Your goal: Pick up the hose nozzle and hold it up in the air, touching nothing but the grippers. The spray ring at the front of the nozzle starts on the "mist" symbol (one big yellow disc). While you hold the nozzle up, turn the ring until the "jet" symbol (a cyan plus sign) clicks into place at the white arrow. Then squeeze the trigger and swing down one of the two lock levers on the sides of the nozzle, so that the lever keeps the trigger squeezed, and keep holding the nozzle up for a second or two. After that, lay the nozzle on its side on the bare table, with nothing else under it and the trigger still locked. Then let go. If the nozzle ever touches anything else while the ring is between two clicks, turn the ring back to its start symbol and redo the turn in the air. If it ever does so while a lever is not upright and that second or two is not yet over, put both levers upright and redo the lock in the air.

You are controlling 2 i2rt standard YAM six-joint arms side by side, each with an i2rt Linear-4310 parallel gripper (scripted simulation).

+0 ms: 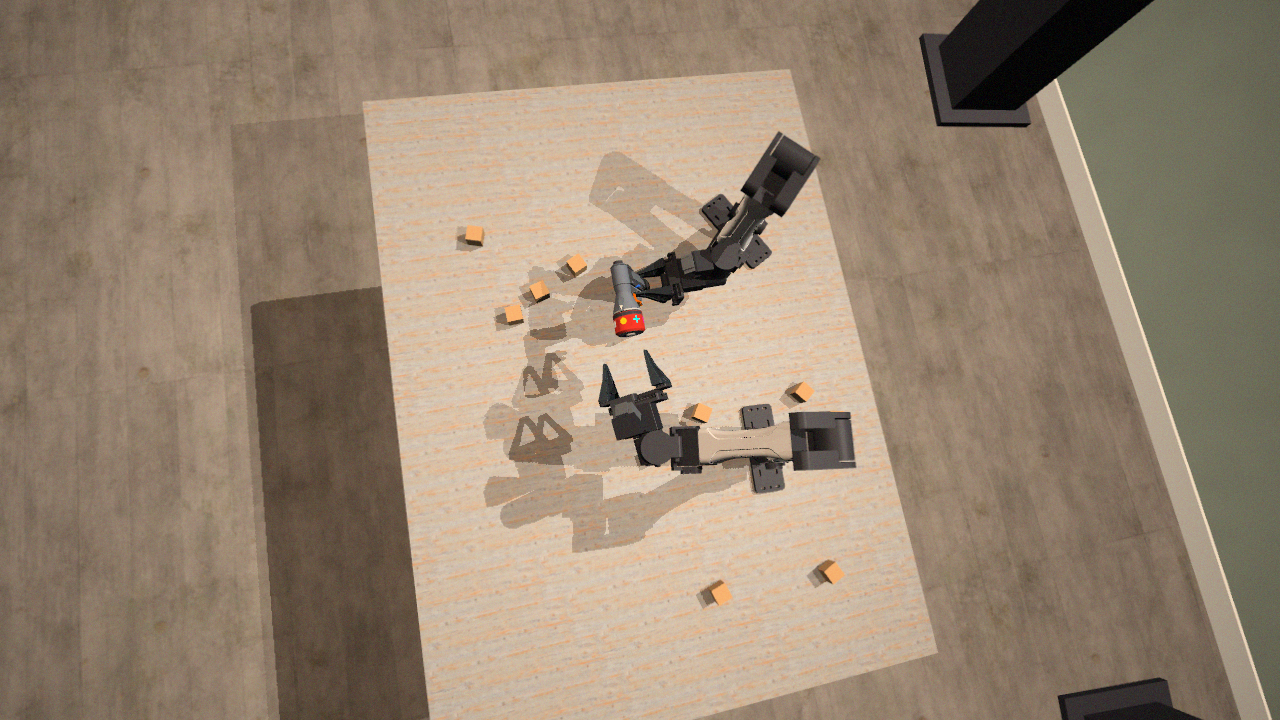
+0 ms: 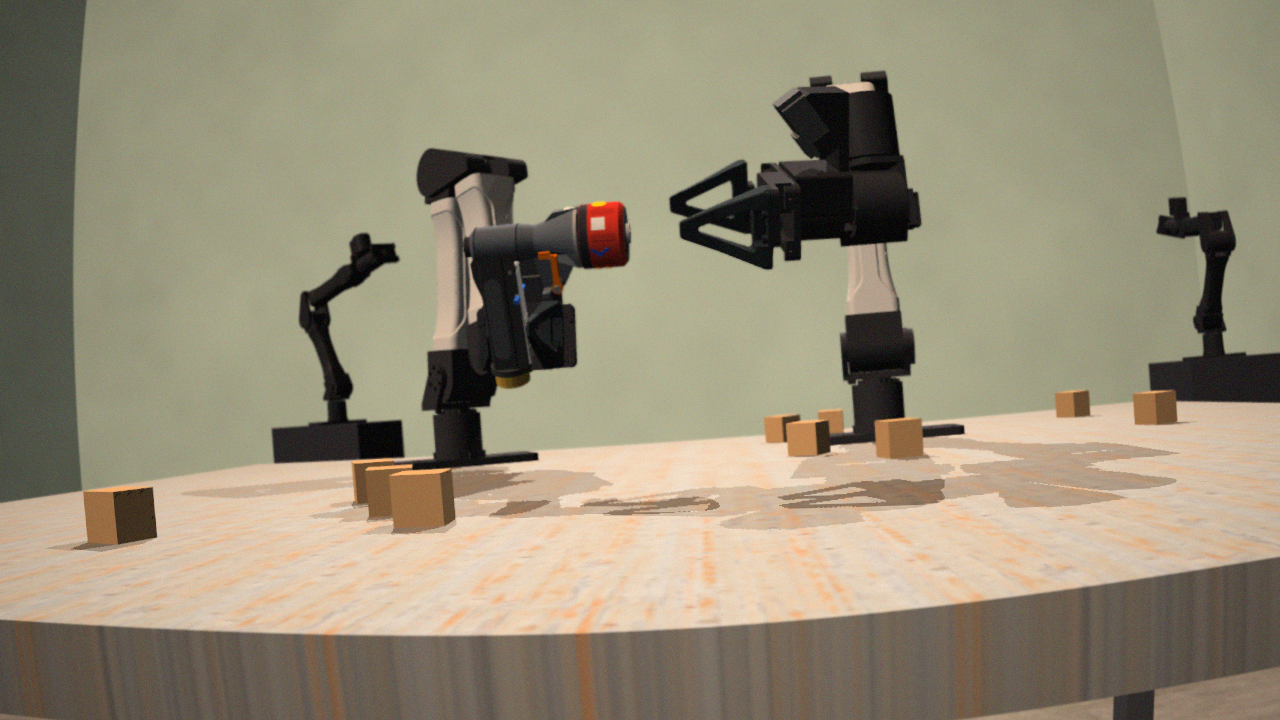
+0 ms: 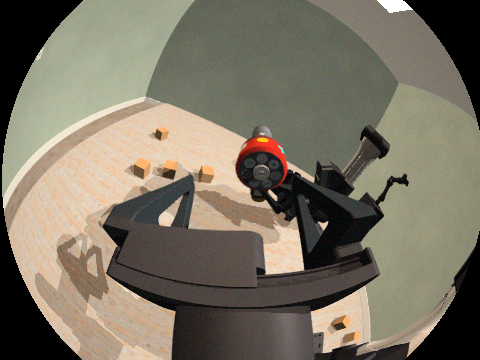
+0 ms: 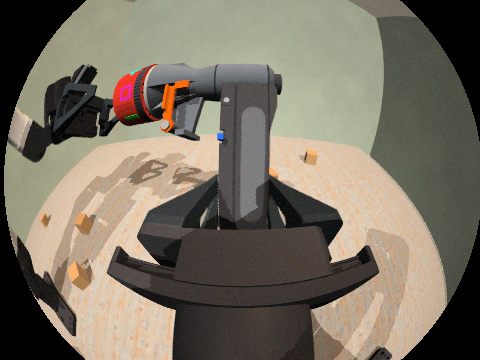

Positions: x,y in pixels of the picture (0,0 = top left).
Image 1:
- my left gripper: 624,357
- my right gripper: 631,285
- grey hose nozzle: 623,276
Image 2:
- my left gripper: 674,216
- my right gripper: 507,330
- grey hose nozzle: 494,249
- cube: 804,438
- cube: 119,515
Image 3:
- my left gripper: 243,181
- my right gripper: 256,176
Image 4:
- my left gripper: 114,99
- my right gripper: 242,180
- grey hose nozzle: 248,93
